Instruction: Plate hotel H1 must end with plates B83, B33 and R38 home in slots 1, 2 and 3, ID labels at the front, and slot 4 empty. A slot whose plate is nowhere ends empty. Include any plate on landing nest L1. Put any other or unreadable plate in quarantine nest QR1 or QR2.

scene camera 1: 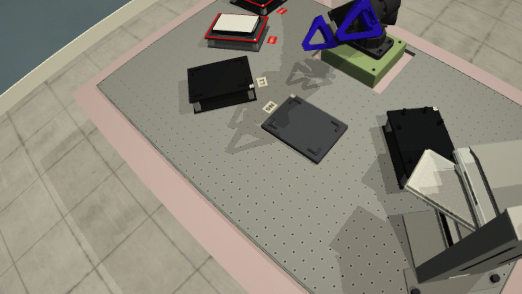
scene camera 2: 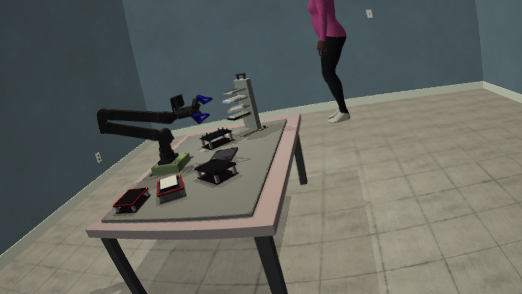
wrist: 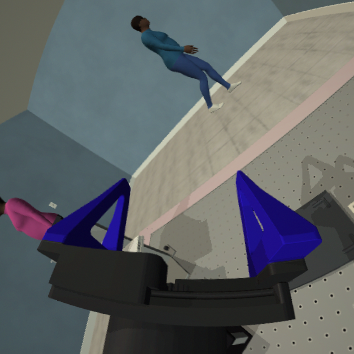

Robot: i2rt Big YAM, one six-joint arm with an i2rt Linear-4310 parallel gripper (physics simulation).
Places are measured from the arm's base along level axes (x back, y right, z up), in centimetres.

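Pixels of known places: gripper, fingertip midpoint: point(scene camera 1: 318, 42) point(scene camera 2: 210, 106) point(wrist: 179, 179); arm's base, origin of the base link: point(scene camera 1: 367, 42) point(scene camera 2: 168, 160).
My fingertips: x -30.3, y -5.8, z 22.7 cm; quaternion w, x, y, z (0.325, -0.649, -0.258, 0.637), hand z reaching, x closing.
Note:
For each thing: its middle in the pictures, then the offset to it from my fingertips. "*": a spot on its surface instead.
- plate hotel H1, body centre: point(scene camera 1: 491, 221) point(wrist: 111, 262) point(scene camera 2: 241, 103) dx -4.9, dy -37.3, dz -8.4 cm
- Landing nest L1, body centre: point(scene camera 1: 220, 83) point(scene camera 2: 215, 170) dx -5.1, dy +26.8, dz -23.6 cm
- white-topped plate, body centre: point(scene camera 1: 236, 24) point(scene camera 2: 168, 183) dx +12.7, dy +39.6, dz -21.6 cm
- red-edged quarantine nest, surface spot: point(scene camera 1: 212, 38) * dx +4.9, dy +41.7, dz -22.6 cm
- red-edged nest, body centre: point(scene camera 2: 131, 199) dx +30.2, dy +48.4, dz -24.1 cm
- low dark grey nest, body centre: point(wrist: 303, 242) point(scene camera 1: 304, 126) point(scene camera 2: 223, 154) dx -0.9, dy +2.6, dz -25.5 cm
My gripper point(scene camera 1: 334, 30) point(scene camera 2: 210, 108) point(wrist: 179, 179) has blue fingers. It is open and empty, raised above the table, with the arm stretched toward plate hotel H1 point(scene camera 2: 254, 105). In scene camera 2 the hotel has stacked levels; pale items show on some, but IDs are unreadable and I cannot tell plates from shelves. Landing nest L1 point(scene camera 1: 220, 80) point(scene camera 2: 216, 166) is a raised black stand with a bare top. A white-topped plate point(scene camera 1: 236, 23) point(scene camera 2: 169, 181) sits on one red-edged quarantine nest point(scene camera 1: 212, 38). The other red-edged nest point(scene camera 2: 131, 198) shows a bare black top. Their labels are unreadable.
A low dark grey nest point(scene camera 1: 305, 129) point(wrist: 322, 232) lies between L1 and a black stand with pegs point(scene camera 1: 417, 130) point(scene camera 2: 216, 135). The green arm base point(scene camera 1: 350, 62) point(scene camera 2: 170, 165) stands near the table's edge. Two people stand beyond the table in the wrist view.

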